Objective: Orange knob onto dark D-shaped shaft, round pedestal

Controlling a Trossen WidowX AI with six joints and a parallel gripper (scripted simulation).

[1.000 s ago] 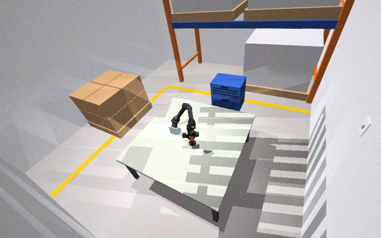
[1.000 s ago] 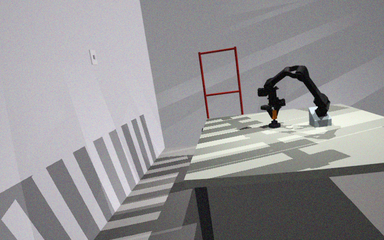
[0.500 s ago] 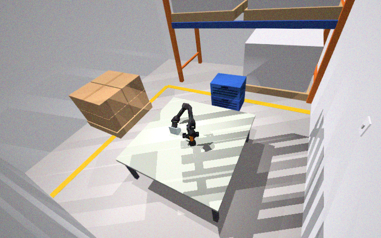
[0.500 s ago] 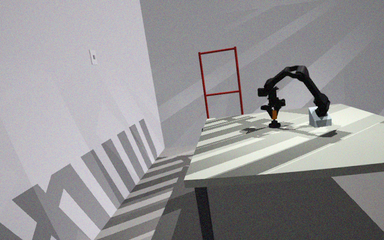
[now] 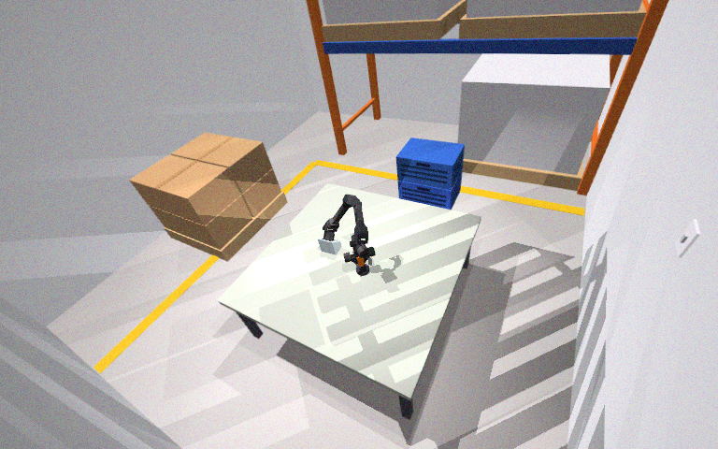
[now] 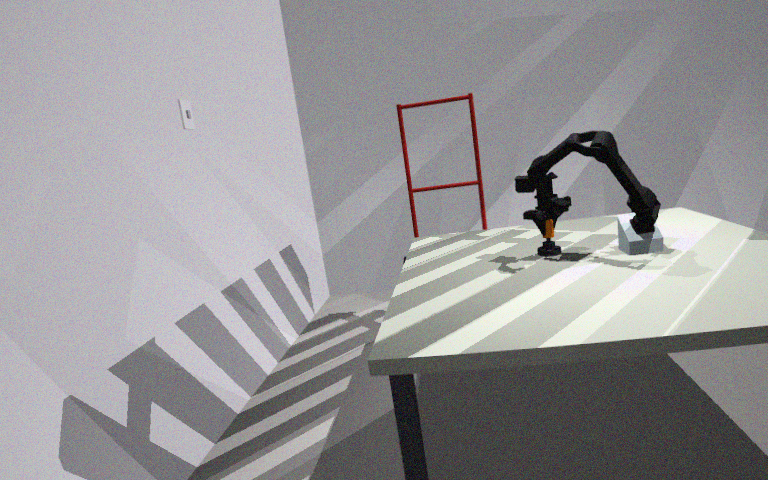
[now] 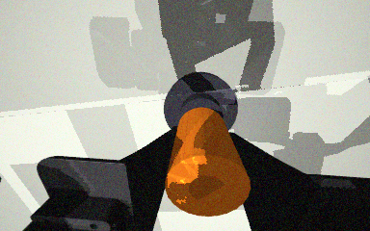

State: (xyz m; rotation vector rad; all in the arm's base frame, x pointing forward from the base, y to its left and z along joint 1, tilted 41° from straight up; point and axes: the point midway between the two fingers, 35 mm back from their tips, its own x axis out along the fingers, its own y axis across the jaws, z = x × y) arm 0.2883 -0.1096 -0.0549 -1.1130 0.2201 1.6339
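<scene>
Now: the orange knob 20 mm above my gripper tip. From my gripper tip the other things lie so: round pedestal 40 mm below.
</scene>
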